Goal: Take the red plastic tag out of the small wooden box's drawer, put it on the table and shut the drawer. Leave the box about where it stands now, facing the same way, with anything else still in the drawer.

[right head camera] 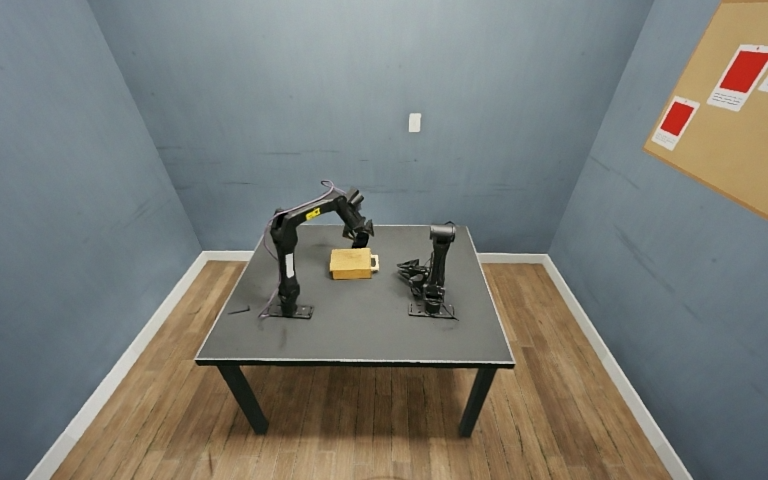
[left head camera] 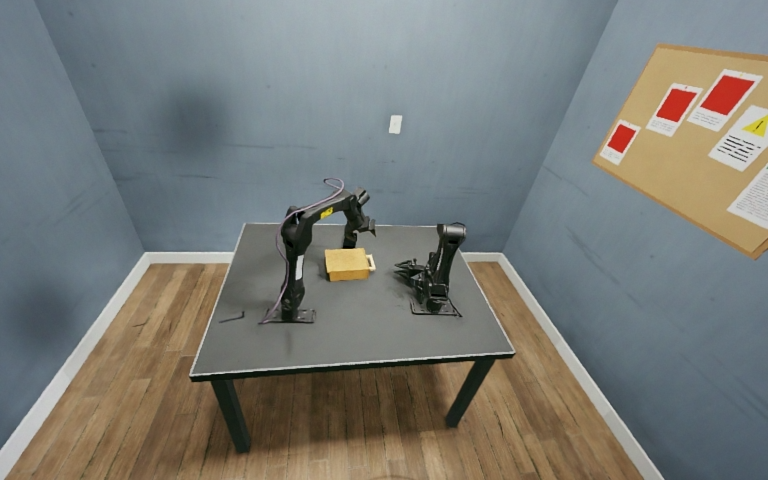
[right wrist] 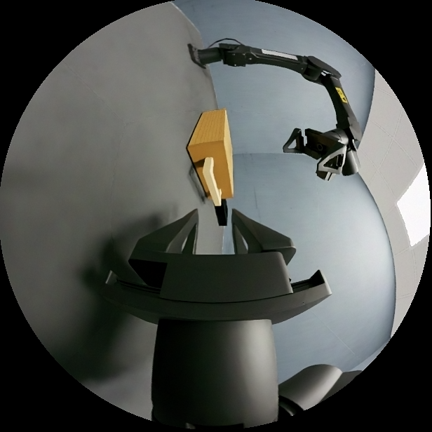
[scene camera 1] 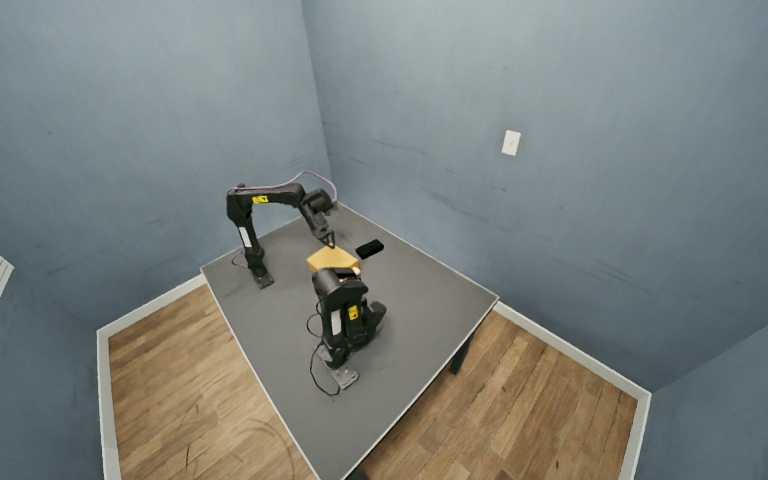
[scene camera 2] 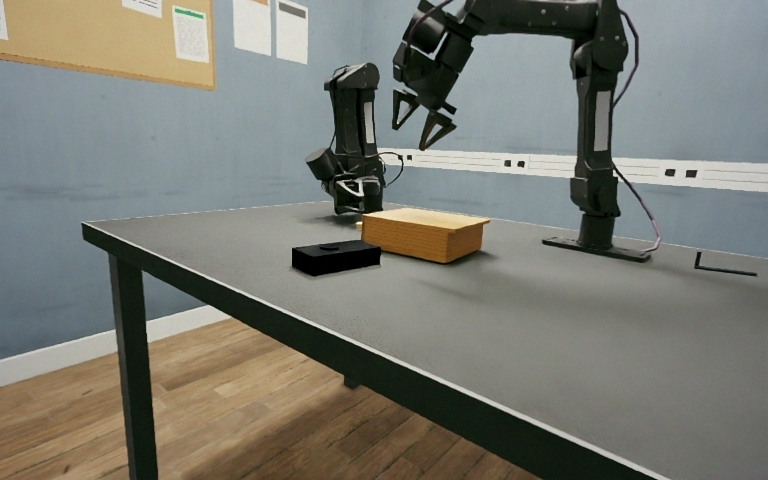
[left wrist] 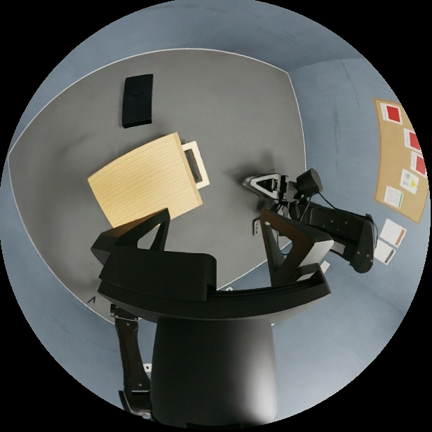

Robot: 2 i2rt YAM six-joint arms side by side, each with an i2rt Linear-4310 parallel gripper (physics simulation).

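Places are measured from the left arm's base along level axes (x back, y right, z up), in metres.
Pixels of known places: left gripper, fingertip midpoint: (right head camera: 364, 238) (left head camera: 365, 238) (scene camera 1: 331, 246) (scene camera 2: 406, 139); right gripper, fingertip midpoint: (right head camera: 397, 268) (left head camera: 394, 268) (scene camera 2: 361, 204); left arm's base, link origin: (right head camera: 289, 311) (left head camera: 290, 315) (scene camera 1: 261, 274) (scene camera 2: 593, 250); right arm's base, link origin: (right head camera: 431, 311) (left head camera: 433, 308) (scene camera 1: 335, 362).
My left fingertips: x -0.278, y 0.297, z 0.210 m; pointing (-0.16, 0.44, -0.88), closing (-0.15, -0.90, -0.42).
Observation:
Ahead of a thing's pixels: the offset from my left fingertips to its top centre.
The small wooden box @[dx -0.017, dy -0.082, dz -0.145 m] (left head camera: 346, 263) (right head camera: 350, 262) (scene camera 1: 331, 259) (scene camera 2: 419, 234) (left wrist: 150, 182) (right wrist: 212, 130) stands on the table with its drawer shut. The drawer's pale handle (left wrist: 201, 162) (right wrist: 212, 182) sticks out of the front, toward the right in the left wrist view. The red tag does not show; the drawer's inside is hidden. My left gripper (scene camera 2: 408, 139) (left wrist: 214, 212) is wide open and empty, above the box. My right gripper (left head camera: 396, 268) (right wrist: 214, 213) is partly open and empty, low over the table, facing the handle from a short distance and not touching it.
A black block @[dx -0.227, dy -0.062, dz -0.176 m] (scene camera 1: 369, 249) (scene camera 2: 335, 257) (left wrist: 137, 100) (right wrist: 222, 214) lies on the table beside the box, on its far side in the head views. A thin black hex key @[dx +0.302, dy -0.512, dz -0.178 m] (left head camera: 232, 318) (scene camera 2: 724, 271) lies near the left arm's base.

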